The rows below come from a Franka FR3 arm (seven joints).
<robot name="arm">
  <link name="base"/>
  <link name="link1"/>
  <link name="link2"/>
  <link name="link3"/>
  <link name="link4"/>
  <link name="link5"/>
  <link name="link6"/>
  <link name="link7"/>
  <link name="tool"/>
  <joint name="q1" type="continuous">
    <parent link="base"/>
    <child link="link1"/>
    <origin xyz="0 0 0.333"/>
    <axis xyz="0 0 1"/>
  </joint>
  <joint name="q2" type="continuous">
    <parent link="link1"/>
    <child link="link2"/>
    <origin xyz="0 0 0" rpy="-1.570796 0 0"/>
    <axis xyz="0 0 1"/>
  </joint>
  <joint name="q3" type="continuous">
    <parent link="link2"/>
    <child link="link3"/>
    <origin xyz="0 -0.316 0" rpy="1.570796 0 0"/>
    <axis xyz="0 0 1"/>
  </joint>
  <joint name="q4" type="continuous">
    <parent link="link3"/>
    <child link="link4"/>
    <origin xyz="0.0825 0 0" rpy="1.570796 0 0"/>
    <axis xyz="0 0 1"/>
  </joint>
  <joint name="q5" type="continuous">
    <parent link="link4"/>
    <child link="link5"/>
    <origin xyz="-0.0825 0.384 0" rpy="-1.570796 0 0"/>
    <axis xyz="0 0 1"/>
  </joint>
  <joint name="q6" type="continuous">
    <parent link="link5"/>
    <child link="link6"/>
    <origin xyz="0 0 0" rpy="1.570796 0 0"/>
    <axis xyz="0 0 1"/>
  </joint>
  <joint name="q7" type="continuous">
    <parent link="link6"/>
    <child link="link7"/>
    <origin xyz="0.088 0 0" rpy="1.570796 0 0"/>
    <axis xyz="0 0 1"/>
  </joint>
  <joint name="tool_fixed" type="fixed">
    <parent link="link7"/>
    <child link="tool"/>
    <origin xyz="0 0 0.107"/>
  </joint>
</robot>
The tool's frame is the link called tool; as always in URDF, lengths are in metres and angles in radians. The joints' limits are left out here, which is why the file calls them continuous.
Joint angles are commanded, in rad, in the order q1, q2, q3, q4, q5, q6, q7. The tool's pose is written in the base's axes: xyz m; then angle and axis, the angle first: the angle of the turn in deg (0 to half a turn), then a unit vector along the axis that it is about. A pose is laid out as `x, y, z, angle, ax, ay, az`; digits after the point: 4 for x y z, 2 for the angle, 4 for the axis.
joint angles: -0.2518 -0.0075 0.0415 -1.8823 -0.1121 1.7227 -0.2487
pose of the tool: 0.5281, -0.1232, 0.4948, 175.87, 0.9958, 0.0318, -0.0864
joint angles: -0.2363 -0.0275 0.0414 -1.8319 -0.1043 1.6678 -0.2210
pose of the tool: 0.5270, -0.1142, 0.5250, 175.78, 0.9968, 0.0215, -0.0775
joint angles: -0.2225 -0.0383 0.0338 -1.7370 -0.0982 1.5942 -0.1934
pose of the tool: 0.5267, -0.1108, 0.5697, 175.56, 0.9981, 0.0060, -0.0607
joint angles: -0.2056 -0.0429 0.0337 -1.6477 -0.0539 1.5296 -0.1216
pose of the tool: 0.5263, -0.0970, 0.6085, 177.49, 0.9988, -0.0253, -0.0412
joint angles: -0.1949 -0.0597 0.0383 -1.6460 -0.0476 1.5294 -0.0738
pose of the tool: 0.5233, -0.0873, 0.6182, 177.54, 0.9986, -0.0417, -0.0311
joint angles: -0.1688 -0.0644 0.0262 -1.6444 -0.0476 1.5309 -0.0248
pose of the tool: 0.5233, -0.0800, 0.6215, 177.42, 0.9979, -0.0593, -0.0265
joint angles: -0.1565 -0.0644 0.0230 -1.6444 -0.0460 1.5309 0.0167
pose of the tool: 0.5241, -0.0751, 0.6215, 177.45, 0.9968, -0.0754, -0.0259
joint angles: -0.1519 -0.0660 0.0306 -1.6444 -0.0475 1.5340 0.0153
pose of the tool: 0.5248, -0.0687, 0.6226, 177.30, 0.9974, -0.0686, -0.0235
